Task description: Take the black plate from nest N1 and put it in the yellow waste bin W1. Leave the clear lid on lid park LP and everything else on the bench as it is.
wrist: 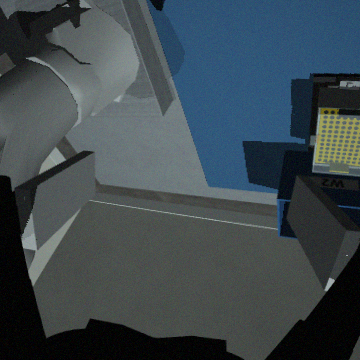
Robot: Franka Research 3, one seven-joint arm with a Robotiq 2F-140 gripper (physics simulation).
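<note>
My gripper [191, 184] is wide open and empty, with its left finger at the left of the wrist view and its right finger at the right, partly over the blue bin. The black plate, nest N1, the yellow waste bin W1, the clear lid and lid park LP do not show in the wrist view.
A dark blue bin [292, 175] marked W2 stands at the right, at the bench edge. Behind it is a yellow perforated rack [342, 137] in a black holder, cut off by the frame. A blue mat [240, 60] covers the bench. Pale arm parts [40, 100] and a grey rail [150, 60] are at upper left.
</note>
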